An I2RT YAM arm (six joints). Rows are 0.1 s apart.
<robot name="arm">
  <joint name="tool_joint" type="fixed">
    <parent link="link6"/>
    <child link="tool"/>
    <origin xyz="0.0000 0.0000 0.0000" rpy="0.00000 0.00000 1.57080"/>
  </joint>
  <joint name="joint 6" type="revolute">
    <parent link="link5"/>
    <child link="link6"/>
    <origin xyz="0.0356 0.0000 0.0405" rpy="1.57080 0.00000 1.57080"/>
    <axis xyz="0 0 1"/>
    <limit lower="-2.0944" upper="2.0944"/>
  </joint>
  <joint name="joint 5" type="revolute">
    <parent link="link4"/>
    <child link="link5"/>
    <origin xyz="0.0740 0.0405 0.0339" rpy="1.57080 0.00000 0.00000"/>
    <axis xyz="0 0 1"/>
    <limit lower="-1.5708" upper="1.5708"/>
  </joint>
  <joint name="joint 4" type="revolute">
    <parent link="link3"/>
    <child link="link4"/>
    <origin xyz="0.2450 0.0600 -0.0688" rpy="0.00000 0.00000 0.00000"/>
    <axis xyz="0 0 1"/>
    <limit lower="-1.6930" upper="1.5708"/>
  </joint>
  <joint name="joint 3" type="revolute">
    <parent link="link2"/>
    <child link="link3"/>
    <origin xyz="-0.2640 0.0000 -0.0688" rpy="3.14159 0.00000 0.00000"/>
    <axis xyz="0 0 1"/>
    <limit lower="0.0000" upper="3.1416"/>
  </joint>
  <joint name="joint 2" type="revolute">
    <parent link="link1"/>
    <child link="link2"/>
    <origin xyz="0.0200 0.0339 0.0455" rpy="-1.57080 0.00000 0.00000"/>
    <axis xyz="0 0 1"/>
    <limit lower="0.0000" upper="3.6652"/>
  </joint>
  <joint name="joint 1" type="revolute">
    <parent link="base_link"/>
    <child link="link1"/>
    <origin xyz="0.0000 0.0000 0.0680" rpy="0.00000 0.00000 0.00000"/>
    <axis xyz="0 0 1"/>
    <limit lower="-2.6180" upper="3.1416"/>
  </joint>
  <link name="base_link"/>
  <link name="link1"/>
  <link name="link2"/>
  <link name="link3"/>
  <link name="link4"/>
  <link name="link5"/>
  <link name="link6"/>
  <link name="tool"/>
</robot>
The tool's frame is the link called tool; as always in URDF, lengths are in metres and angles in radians.
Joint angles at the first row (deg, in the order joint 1, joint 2, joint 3, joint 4, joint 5, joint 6):
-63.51 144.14 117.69 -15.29 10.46 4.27
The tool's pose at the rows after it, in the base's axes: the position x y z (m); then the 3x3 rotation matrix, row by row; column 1 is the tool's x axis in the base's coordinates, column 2 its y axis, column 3 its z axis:
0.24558 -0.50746 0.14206; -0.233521 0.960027 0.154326; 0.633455 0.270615 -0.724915; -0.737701 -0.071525 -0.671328
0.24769 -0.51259 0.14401; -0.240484 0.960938 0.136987; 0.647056 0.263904 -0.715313; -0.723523 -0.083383 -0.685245
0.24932 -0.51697 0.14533; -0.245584 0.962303 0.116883; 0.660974 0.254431 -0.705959; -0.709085 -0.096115 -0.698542
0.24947 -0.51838 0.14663; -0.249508 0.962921 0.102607; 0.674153 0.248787 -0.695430; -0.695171 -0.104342 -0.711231
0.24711 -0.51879 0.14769; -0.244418 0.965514 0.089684; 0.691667 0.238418 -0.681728; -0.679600 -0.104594 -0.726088
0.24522 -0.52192 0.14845; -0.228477 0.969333 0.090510; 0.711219 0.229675 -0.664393; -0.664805 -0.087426 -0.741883
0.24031 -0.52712 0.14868; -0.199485 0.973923 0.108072; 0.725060 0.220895 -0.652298; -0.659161 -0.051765 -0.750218
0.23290 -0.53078 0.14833; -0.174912 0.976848 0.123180; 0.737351 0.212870 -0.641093; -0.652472 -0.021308 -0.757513
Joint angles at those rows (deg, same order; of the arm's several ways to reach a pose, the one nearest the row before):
-63.51 145.10 120.36 -18.35 10.68 4.29
-63.51 147.15 125.05 -22.24 11.33 4.29
-63.51 149.23 129.67 -26.04 12.14 4.40
-63.53 150.26 132.27 -28.80 12.60 4.54
-63.75 150.67 133.69 -31.13 12.78 5.10
-64.10 152.20 137.17 -34.30 12.05 6.17
-64.86 153.62 140.09 -36.16 10.33 7.44
-65.78 153.97 140.81 -36.86 8.67 8.32

